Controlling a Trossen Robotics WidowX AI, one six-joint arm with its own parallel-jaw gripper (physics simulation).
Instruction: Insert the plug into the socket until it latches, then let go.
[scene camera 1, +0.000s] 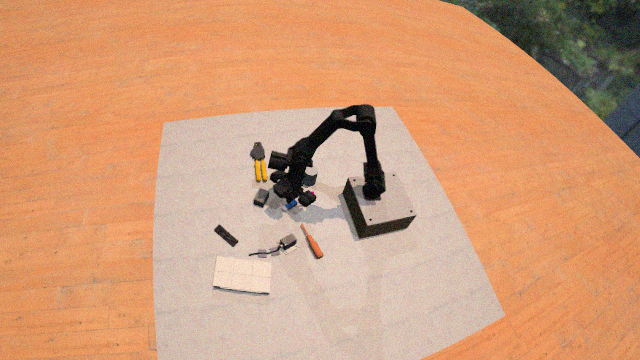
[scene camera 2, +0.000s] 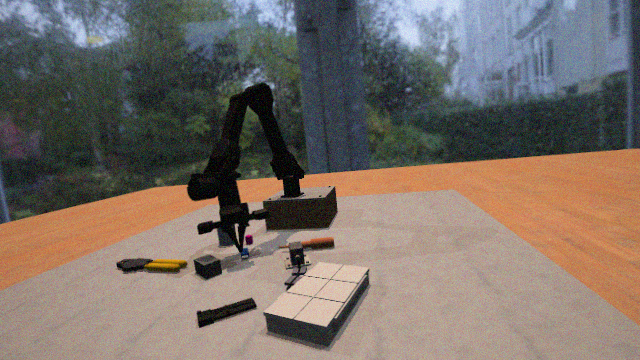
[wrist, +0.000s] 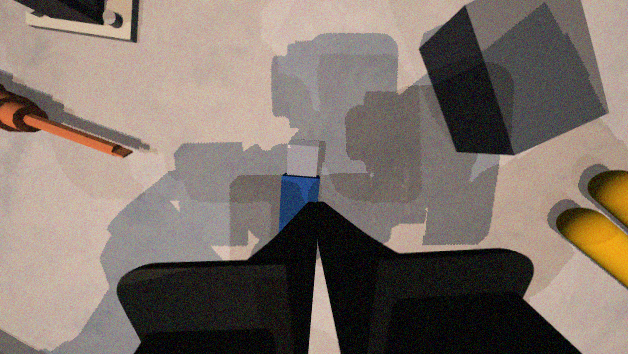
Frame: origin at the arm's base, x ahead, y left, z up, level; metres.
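Where they show: gripper, between the fingertips: (scene camera 1: 288, 203) (scene camera 2: 241, 252) (wrist: 315, 209); arm's base, origin of its link: (scene camera 1: 371, 193) (scene camera 2: 292, 195).
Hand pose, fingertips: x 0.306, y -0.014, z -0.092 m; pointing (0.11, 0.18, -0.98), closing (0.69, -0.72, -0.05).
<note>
Things, the pixels of their centre, and the offset from my fingertips. "*": a spot on its surface instead.
- blue plug, middle of its body: (wrist: 300, 199) (scene camera 2: 244, 254) (scene camera 1: 289, 205) dx -0.003, dy +0.009, dz -0.007 m
- socket, middle of its body: (scene camera 2: 296, 254) (scene camera 1: 287, 242) dx +0.012, dy +0.176, dz +0.010 m
- cream plate, a spot on its surface: (wrist: 80, 29) * dx -0.014, dy +0.157, dz -0.008 m
- dark cube, middle of its body: (wrist: 501, 75) (scene camera 2: 207, 266) (scene camera 1: 261, 197) dx +0.106, dy -0.019, dz +0.005 m
- yellow-handled pliers, a spot on its surface: (wrist: 600, 245) * dx +0.088, dy -0.123, dz +0.006 m
- orange screwdriver, middle of its body: (scene camera 2: 306, 244) (scene camera 1: 310, 240) dx -0.073, dy +0.161, dz +0.001 m
- dark cylinder, middle of its body: (scene camera 2: 226, 232) (scene camera 1: 310, 175) dx -0.090, dy -0.120, dz +0.023 m
- magenta block, middle of its body: (scene camera 2: 249, 239) dx -0.093, dy -0.040, dz +0.000 m
- black bar, middle of its body: (scene camera 2: 226, 309) (scene camera 1: 226, 235) dx +0.236, dy +0.146, dz -0.005 m
- tiled box, middle of its body: (scene camera 2: 323, 296) (scene camera 1: 242, 275) dx +0.171, dy +0.305, dz +0.005 m
The blue plug (scene camera 1: 291, 204) (scene camera 2: 244, 254) (wrist: 299, 192) with a pale metal tip lies flat on the grey mat. My gripper (scene camera 1: 289, 200) (scene camera 2: 242, 248) (wrist: 315, 209) points down and is shut, with its fingertips together and nothing between them. In the wrist view the fingertips overlap the right side of the plug's body and hide its rear end; whether they touch it I cannot tell. The socket (scene camera 1: 288, 241) (scene camera 2: 296, 253) is a grey box on a cream plate (wrist: 80, 29), with a cable. In the wrist view part of it shows at the top left; its opening is not visible.
A dark cube (scene camera 1: 261, 197) (scene camera 2: 207, 266) (wrist: 540, 85) and yellow-handled pliers (scene camera 1: 261, 170) (scene camera 2: 167, 265) (wrist: 600, 245) lie on one side, an orange screwdriver (scene camera 1: 314, 246) (scene camera 2: 320, 243) (wrist: 75, 133) on the other. A dark cylinder (scene camera 1: 310, 178) (scene camera 2: 225, 238), magenta block (scene camera 2: 249, 239), black bar (scene camera 1: 226, 235) (scene camera 2: 226, 312) and tiled box (scene camera 1: 242, 275) (scene camera 2: 325, 292) also stand around.
</note>
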